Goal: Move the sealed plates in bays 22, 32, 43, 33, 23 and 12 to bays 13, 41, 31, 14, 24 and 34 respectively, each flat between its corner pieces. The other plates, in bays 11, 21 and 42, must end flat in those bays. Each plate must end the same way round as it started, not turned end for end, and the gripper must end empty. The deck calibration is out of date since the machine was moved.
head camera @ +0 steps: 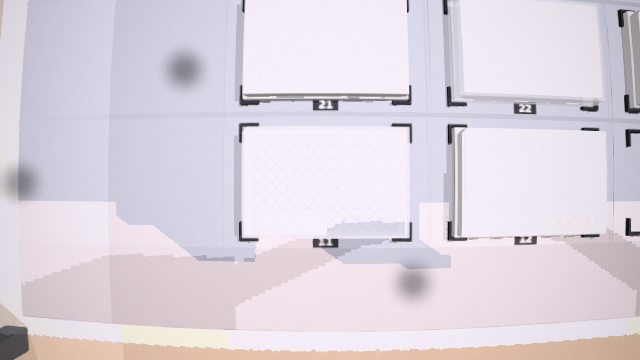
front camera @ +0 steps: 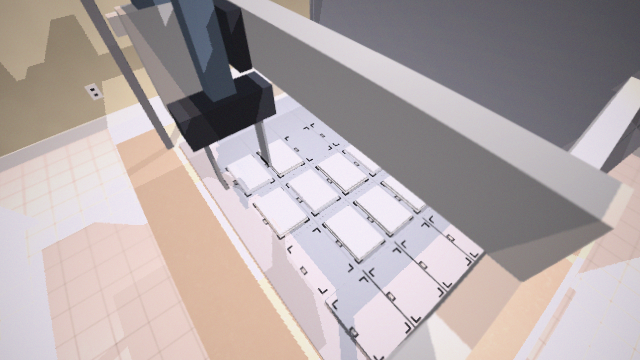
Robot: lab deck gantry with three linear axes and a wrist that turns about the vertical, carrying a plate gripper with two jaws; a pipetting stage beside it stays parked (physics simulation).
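Places are measured from the robot's base along level axes (x ahead, y left, z up), in metres.
Pixels of known places: gripper, fingertip midpoint: [front camera: 245, 172]; robot's base at its link origin: [head camera: 240, 235] [front camera: 226, 168].
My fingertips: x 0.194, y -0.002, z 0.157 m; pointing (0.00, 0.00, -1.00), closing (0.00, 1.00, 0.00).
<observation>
For each thing: its middle in the pictures, then the offset to it from my fingertips. "*": a spot on its surface instead.
- bay 11 at a spot on its surface: [head camera: 325, 175] [front camera: 250, 170] * dx -0.127, dy +0.050, dz -0.143 m
- bay 12 at a spot on its surface: [head camera: 535, 185] [front camera: 278, 208] * dx +0.035, dy +0.042, dz -0.143 m
- bay 21 at a spot on its surface: [head camera: 325, 45] [front camera: 278, 155] * dx -0.127, dy +0.147, dz -0.143 m
- bay 22 at a spot on its surface: [head camera: 530, 50] [front camera: 311, 188] * dx +0.034, dy +0.148, dz -0.143 m
- bay 23 at a spot on its surface: [front camera: 355, 231] * dx +0.207, dy +0.152, dz -0.143 m
- bay 32 at a spot on its surface: [front camera: 343, 171] * dx +0.044, dy +0.259, dz -0.143 m
- bay 33 at a spot on its surface: [front camera: 383, 208] * dx +0.204, dy +0.255, dz -0.143 m
- bay 42 at a spot on its surface: [front camera: 363, 159] * dx +0.046, dy +0.338, dz -0.143 m
- bay 43 at a spot on its surface: [front camera: 404, 194] * dx +0.209, dy +0.333, dz -0.143 m
- dark part at a spot on its surface: [head camera: 12, 342] * dx -0.401, dy -0.096, dz -0.151 m
The gripper [front camera: 246, 175] is open, its two jaws low on either side of the plate in bay 11 [front camera: 249, 173] [head camera: 325, 175]. That plate lies flat between its corner pieces. White sealed plates also lie in bay 12 [front camera: 281, 211] [head camera: 535, 185], bay 21 [front camera: 281, 157] [head camera: 325, 45] and bay 22 [front camera: 313, 190] [head camera: 530, 50]. In the front view, more plates lie in bay 23 [front camera: 355, 231], bay 32 [front camera: 343, 171], bay 33 [front camera: 383, 208], bay 42 [front camera: 363, 159] and bay 43 [front camera: 404, 194]; the beam partly hides the last two. Bays 13 [front camera: 320, 260], 14, 24 [front camera: 407, 285], 31, 34 [front camera: 435, 255] and 41 hold no plate.
A large grey gantry beam [front camera: 400, 115] crosses the front view and covers the back of the deck. A dark post [front camera: 132, 75] stands at the left. A dark part [head camera: 12, 342] shows at the head view's lower left corner. Blurred dark spots mark the head view.
</observation>
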